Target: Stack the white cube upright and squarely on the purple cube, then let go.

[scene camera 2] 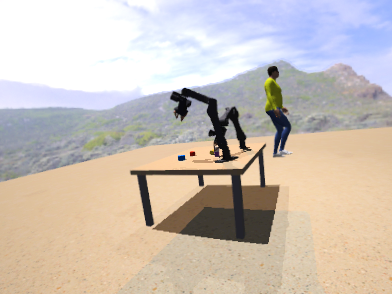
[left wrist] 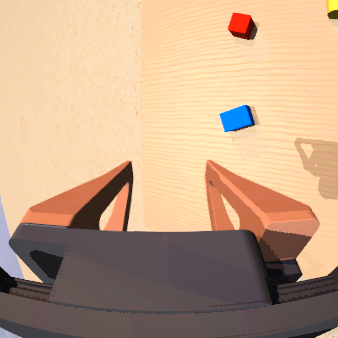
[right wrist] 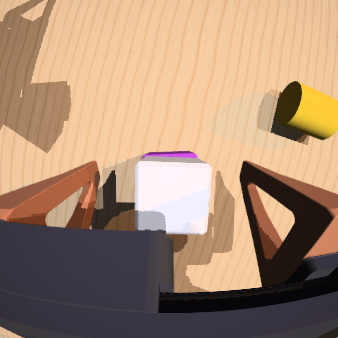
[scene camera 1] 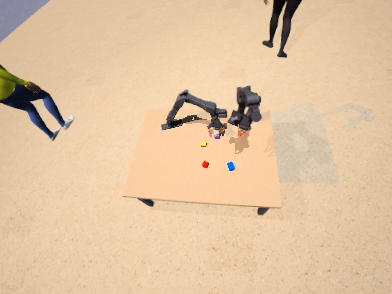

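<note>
The white cube (scene camera 1: pixel 216 132) (right wrist: pixel 173 197) sits on top of the purple cube (scene camera 1: pixel 217 137) (scene camera 2: pixel 217 154) (right wrist: pixel 170 155). It looks level, with its sides roughly in line with the purple one; a thin purple strip shows past its far edge in the right wrist view, and the rest is hidden beneath it. My right gripper (right wrist: pixel 169 168) is wide open, its fingers on either side of the white cube with a gap on each side. My left gripper (scene camera 1: pixel 242 134) (scene camera 2: pixel 179 117) (left wrist: pixel 168 168) is partly open and empty, raised above the table, to the right of the stack in scene camera 1.
A yellow cylinder (scene camera 1: pixel 203 144) (right wrist: pixel 310 111) lies on its side near the stack. A red cube (scene camera 1: pixel 205 164) (scene camera 2: pixel 192 153) (left wrist: pixel 241 26) and a blue block (scene camera 1: pixel 231 166) (scene camera 2: pixel 181 157) (left wrist: pixel 237 118) lie farther toward the table's near edge in scene camera 1.
</note>
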